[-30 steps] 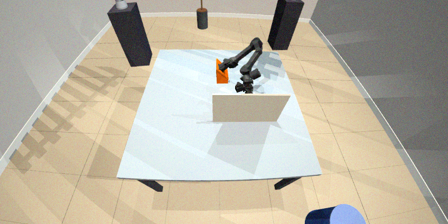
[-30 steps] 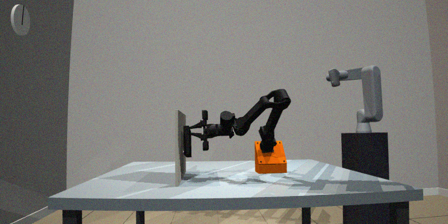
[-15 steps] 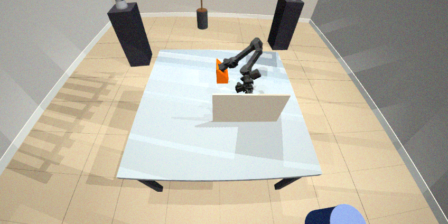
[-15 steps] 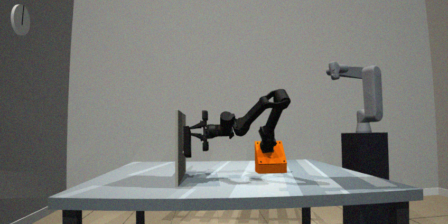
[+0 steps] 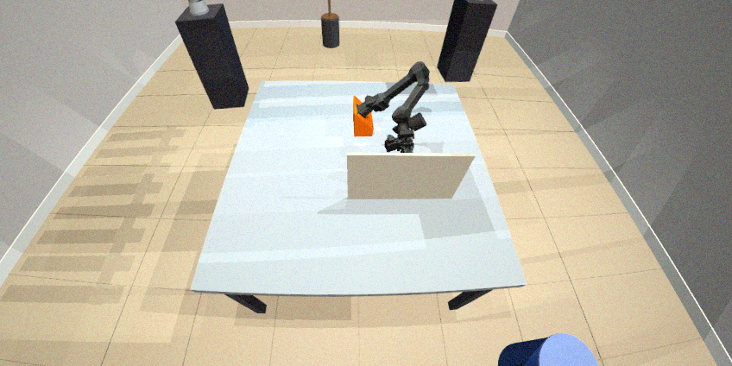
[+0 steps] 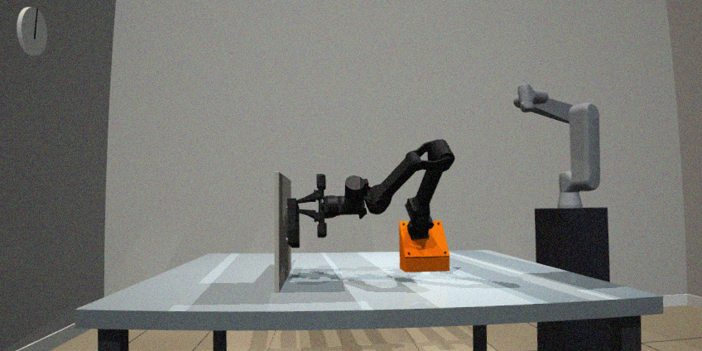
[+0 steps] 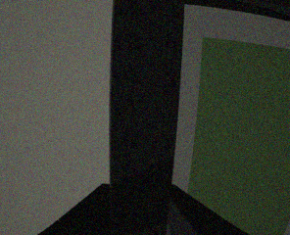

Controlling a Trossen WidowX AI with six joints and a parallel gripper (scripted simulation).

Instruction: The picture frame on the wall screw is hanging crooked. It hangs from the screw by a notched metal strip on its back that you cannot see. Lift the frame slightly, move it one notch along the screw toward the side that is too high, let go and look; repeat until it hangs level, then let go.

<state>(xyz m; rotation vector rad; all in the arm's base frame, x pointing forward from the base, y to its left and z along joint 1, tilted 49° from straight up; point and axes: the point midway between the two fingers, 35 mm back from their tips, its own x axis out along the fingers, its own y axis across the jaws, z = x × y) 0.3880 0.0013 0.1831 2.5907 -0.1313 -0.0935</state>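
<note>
My gripper tip is 10 mm short of the picture frame and 50 mm above it. The rest, counted from my gripper tip: wall panel: 20 mm ahead, 60 mm below.
</note>
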